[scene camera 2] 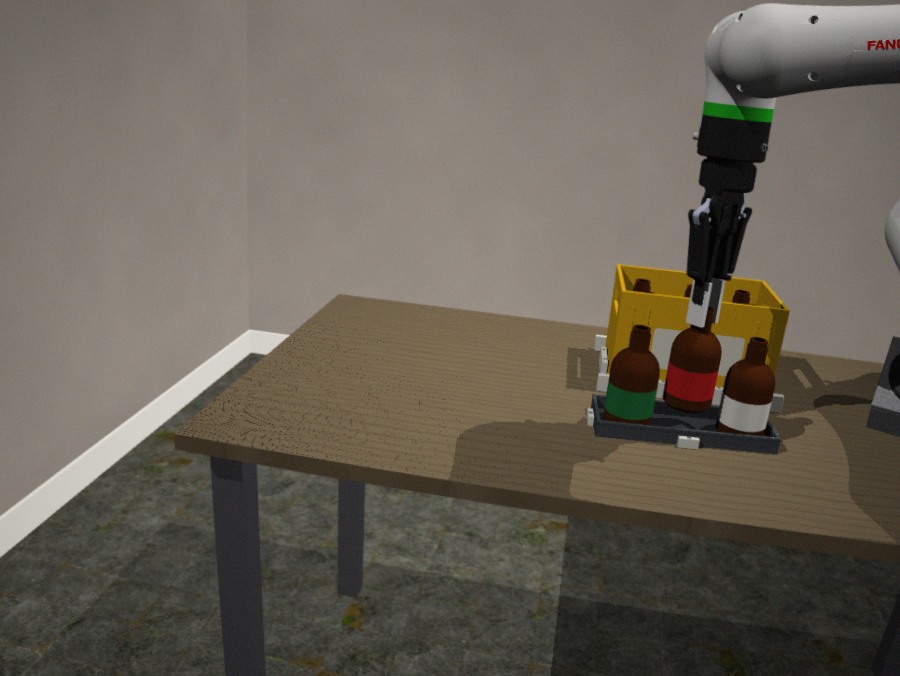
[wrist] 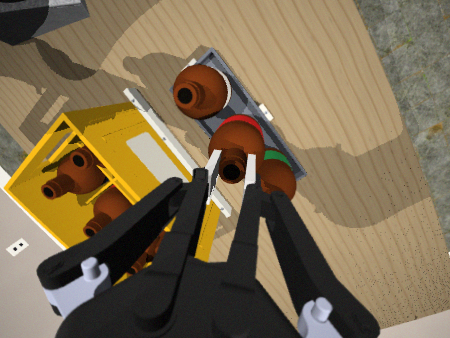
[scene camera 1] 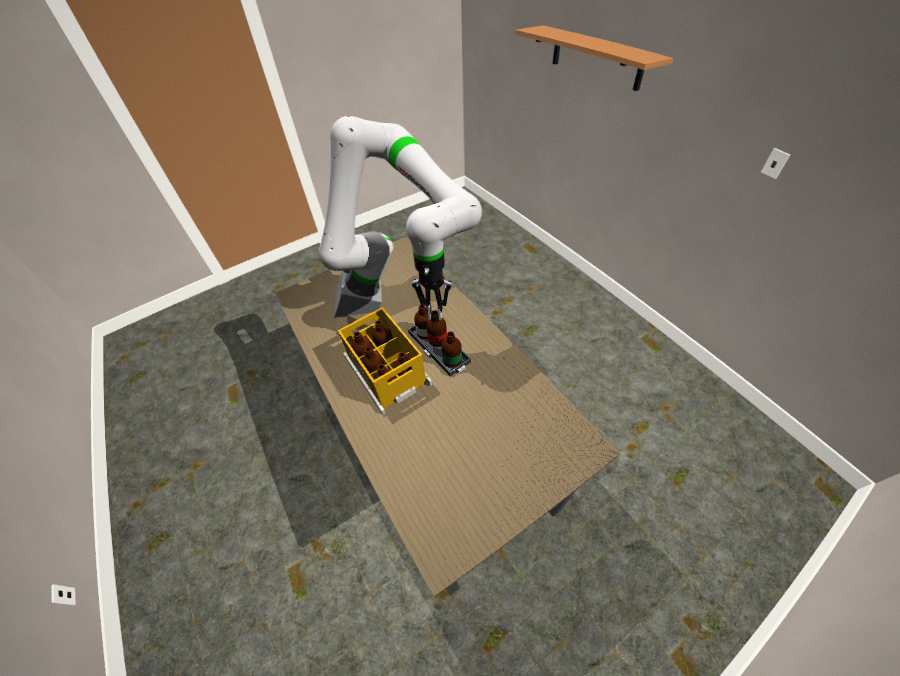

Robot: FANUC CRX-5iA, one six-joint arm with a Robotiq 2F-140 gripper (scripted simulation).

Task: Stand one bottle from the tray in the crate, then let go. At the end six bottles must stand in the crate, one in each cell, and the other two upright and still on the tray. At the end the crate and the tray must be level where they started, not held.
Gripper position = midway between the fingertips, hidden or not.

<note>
I see my gripper (scene camera 2: 701,322), a dark grey tray (scene camera 2: 667,424) and a crate (scene camera 2: 665,312).
The dark grey tray is seen too in the wrist view (wrist: 239,103). The crate is seen too in the wrist view (wrist: 120,137) and in scene camera 1 (scene camera 1: 389,351). My gripper also shows in the wrist view (wrist: 233,163) and in scene camera 1 (scene camera 1: 435,317).
</note>
